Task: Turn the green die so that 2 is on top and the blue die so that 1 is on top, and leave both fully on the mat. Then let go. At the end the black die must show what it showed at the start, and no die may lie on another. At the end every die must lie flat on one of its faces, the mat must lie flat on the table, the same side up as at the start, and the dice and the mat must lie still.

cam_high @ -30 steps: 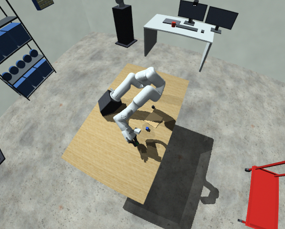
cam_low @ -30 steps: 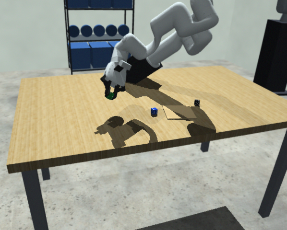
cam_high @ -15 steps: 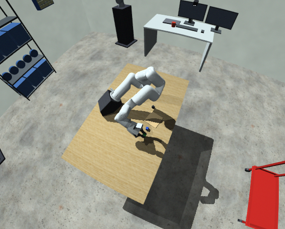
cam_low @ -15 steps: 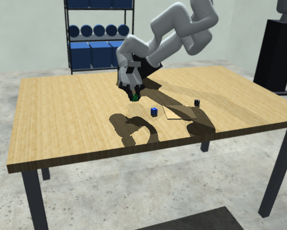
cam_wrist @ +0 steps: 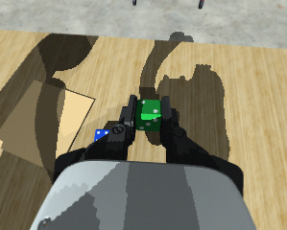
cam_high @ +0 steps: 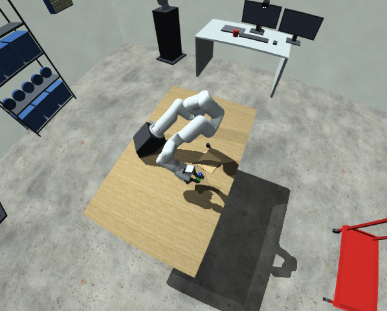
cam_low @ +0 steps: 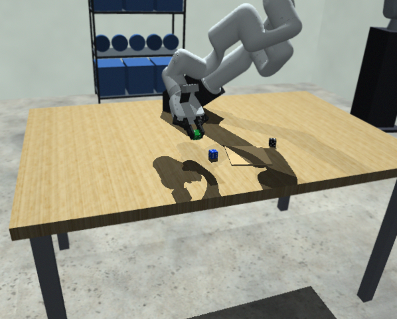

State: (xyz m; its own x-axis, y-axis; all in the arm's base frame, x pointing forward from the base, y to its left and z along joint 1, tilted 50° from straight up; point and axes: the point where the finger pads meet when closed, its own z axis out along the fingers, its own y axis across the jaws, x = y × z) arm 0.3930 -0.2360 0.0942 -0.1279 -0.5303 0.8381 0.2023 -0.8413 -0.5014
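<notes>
Now: the blue die 30 mm behind my hand, 70 mm to the left of it and 100 mm below it. Also, from my hand: black die 110 mm behind, 310 mm to the left, 100 mm below; tan mat 30 mm behind, 190 mm to the left, 110 mm below; green die 10 mm ahead, 10 mm below.
</notes>
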